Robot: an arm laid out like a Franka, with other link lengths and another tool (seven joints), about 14 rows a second.
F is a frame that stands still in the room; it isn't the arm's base.
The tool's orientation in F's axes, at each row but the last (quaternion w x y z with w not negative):
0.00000, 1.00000, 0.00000, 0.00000
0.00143, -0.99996, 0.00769, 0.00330
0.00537, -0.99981, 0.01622, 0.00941
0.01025, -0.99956, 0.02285, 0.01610
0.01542, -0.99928, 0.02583, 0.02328
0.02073, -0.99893, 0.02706, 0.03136
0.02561, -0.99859, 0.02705, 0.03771
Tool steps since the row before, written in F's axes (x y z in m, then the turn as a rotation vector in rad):
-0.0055, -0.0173, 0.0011, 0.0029, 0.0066, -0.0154
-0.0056, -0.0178, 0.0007, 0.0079, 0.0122, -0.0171
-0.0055, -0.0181, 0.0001, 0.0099, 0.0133, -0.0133
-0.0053, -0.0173, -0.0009, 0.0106, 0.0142, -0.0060
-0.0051, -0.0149, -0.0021, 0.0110, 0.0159, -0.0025
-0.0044, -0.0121, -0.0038, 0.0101, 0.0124, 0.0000
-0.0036, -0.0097, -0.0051, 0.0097, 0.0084, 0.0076
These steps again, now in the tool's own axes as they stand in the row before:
-0.0055, 0.0173, -0.0011, 0.0029, -0.0066, 0.0154
-0.0053, 0.0179, -0.0007, 0.0078, -0.0123, 0.0171
-0.0049, 0.0183, -0.0002, 0.0097, -0.0135, 0.0133
-0.0045, 0.0175, 0.0007, 0.0101, -0.0146, 0.0060
-0.0042, 0.0152, 0.0019, 0.0103, -0.0164, 0.0025
-0.0035, 0.0125, 0.0035, 0.0094, -0.0129, -0.0001
-0.0027, 0.0101, 0.0048, 0.0086, -0.0093, -0.0078

